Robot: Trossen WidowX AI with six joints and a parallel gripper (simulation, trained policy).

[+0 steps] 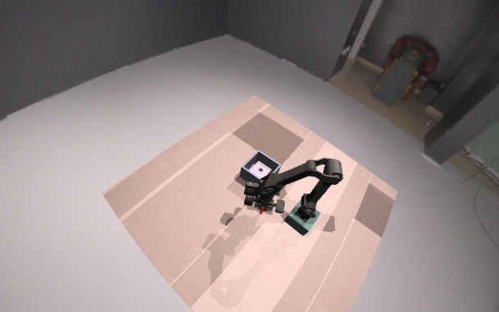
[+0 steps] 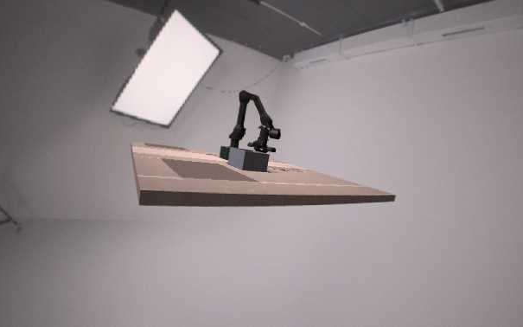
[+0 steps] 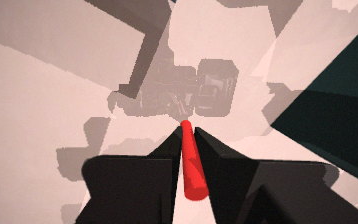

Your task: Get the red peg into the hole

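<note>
Right now the grey box is 17 cm ahead of my gripper tip, 15 cm to the right of it and 1 cm below it. From my gripper tip the other things lie so: red peg: 1 cm to the left, 2 cm above.
</note>
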